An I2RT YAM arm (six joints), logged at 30 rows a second.
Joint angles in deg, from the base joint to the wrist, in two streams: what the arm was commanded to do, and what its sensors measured. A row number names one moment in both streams.
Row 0, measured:
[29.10, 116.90, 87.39, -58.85, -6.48, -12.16]
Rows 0 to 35, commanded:
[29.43, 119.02, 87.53, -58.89, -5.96, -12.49]
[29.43, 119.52, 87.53, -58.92, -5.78, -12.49]
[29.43, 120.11, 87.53, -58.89, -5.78, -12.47]
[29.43, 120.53, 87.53, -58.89, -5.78, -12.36]
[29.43, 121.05, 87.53, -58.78, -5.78, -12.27]
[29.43, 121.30, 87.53, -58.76, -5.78, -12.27]
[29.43, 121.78, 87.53, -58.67, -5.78, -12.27]
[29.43, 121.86, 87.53, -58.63, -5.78, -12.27]
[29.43, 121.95, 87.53, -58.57, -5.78, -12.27]
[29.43, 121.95, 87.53, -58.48, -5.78, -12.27]
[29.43, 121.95, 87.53, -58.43, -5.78, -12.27]
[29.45, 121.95, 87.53, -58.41, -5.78, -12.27]
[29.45, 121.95, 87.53, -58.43, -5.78, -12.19]
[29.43, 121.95, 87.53, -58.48, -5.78, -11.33]
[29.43, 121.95, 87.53, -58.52, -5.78, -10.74]
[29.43, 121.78, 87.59, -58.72, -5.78, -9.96]
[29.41, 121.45, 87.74, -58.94, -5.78, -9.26]
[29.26, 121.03, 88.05, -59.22, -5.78, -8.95]
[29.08, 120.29, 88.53, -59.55, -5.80, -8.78]
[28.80, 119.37, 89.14, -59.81, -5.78, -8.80]
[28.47, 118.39, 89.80, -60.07, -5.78, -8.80]
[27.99, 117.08, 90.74, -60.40, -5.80, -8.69]
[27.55, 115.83, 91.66, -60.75, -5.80, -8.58]
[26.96, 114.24, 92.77, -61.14, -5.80, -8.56]
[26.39, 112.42, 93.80, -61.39, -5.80, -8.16]
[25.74, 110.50, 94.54, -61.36, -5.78, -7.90]
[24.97, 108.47, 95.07, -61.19, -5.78, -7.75]
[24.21, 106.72, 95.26, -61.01, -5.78, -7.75]
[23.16, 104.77, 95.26, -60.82, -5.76, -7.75]
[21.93, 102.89, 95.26, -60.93, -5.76, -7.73]
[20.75, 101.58, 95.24, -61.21, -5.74, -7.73]
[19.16, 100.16, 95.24, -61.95, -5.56, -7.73]
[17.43, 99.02, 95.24, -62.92, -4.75, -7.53]
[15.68, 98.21, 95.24, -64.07, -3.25, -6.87]
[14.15, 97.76, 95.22, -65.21, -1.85, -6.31]
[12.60, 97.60, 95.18, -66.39, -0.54, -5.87]
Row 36, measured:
[16.10, 97.27, 95.50, -64.82, -4.32, -8.01]
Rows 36 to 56, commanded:
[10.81, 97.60, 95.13, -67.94, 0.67, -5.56]
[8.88, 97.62, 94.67, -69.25, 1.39, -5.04]
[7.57, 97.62, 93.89, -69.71, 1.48, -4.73]
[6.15, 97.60, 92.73, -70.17, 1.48, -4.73]
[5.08, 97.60, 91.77, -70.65, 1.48, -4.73]
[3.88, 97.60, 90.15, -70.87, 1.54, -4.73]
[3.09, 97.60, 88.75, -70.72, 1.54, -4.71]
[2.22, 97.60, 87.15, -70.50, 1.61, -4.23]
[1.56, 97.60, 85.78, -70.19, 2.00, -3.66]
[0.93, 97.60, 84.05, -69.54, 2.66, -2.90]
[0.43, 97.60, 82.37, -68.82, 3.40, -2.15]
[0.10, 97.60, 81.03, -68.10, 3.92, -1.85]
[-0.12, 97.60, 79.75, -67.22, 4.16, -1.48]
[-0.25, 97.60, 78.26, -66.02, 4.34, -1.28]
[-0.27, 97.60, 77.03, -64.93, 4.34, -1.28]
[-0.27, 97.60, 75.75, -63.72, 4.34, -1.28]
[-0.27, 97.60, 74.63, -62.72, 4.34, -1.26]
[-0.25, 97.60, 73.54, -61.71, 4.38, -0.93]
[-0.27, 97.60, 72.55, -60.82, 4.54, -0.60]
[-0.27, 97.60, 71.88, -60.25, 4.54, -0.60]
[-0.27, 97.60, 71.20, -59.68, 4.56, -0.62]
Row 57, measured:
[-0.10, 96.77, 73.82, -60.40, 3.68, -2.09]
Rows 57 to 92, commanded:
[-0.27, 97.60, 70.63, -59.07, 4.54, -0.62]
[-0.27, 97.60, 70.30, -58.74, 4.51, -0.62]
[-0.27, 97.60, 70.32, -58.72, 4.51, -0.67]
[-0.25, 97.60, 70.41, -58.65, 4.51, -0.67]
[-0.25, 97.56, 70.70, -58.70, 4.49, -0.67]
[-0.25, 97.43, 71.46, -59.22, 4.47, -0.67]
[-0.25, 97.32, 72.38, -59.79, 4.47, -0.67]
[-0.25, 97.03, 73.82, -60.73, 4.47, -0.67]
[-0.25, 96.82, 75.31, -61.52, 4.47, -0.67]
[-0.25, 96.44, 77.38, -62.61, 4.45, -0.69]
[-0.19, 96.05, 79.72, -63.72, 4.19, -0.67]
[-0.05, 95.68, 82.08, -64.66, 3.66, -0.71]
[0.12, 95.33, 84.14, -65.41, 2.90, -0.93]
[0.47, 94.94, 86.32, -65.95, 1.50, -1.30]
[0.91, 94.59, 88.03, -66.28, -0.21, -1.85]
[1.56, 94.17, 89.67, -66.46, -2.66, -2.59]
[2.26, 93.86, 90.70, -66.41, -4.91, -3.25]
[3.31, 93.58, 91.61, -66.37, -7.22, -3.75]
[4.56, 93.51, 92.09, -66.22, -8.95, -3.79]
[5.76, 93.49, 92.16, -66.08, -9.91, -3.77]
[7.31, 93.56, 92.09, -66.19, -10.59, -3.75]
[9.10, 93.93, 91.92, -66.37, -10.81, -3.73]
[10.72, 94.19, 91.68, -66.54, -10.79, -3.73]
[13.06, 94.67, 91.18, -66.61, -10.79, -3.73]
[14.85, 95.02, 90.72, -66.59, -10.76, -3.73]
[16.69, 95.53, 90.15, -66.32, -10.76, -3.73]
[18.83, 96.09, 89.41, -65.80, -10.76, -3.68]
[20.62, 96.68, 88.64, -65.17, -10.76, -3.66]
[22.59, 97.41, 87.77, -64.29, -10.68, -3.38]
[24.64, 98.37, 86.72, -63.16, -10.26, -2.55]
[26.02, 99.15, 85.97, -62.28, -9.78, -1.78]
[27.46, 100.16, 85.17, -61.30, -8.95, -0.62]
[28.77, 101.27, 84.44, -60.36, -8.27, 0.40]
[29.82, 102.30, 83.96, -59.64, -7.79, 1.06]
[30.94, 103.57, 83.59, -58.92, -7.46, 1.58]
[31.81, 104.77, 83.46, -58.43, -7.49, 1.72]
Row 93, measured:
[29.87, 102.28, 84.53, -59.11, -8.84, -0.75]
